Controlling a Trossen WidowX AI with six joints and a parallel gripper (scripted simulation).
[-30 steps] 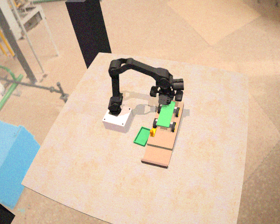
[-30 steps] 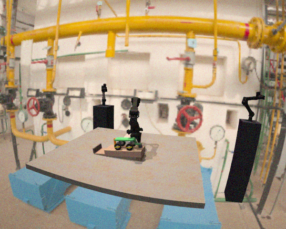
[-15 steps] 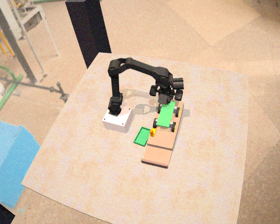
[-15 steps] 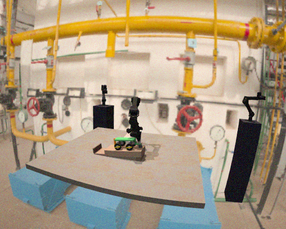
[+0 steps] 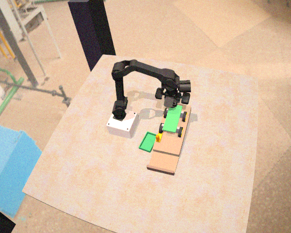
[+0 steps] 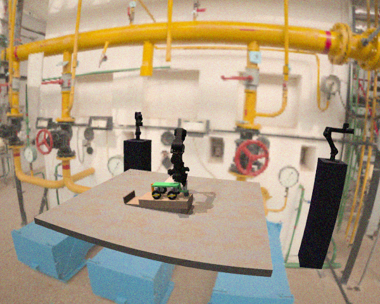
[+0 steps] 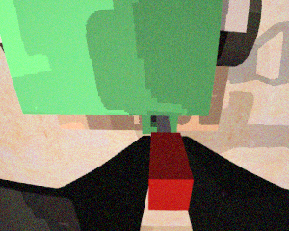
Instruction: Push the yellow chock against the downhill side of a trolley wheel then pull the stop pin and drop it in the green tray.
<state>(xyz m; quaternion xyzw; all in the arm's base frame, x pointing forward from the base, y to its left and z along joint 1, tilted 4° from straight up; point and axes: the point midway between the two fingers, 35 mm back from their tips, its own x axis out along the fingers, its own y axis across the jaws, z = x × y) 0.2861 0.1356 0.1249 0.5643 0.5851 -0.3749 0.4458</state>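
My gripper tip is 80 mm past the green tray, 220 mm to the left of it and 160 mm above it. Round my gripper tip: red-headed stop pin (right at my gripper tip); wooden ramp (30 mm ahead, 110 mm to the right, 100 mm below); trolley (30 mm ahead, 100 mm to the right, 40 mm below).
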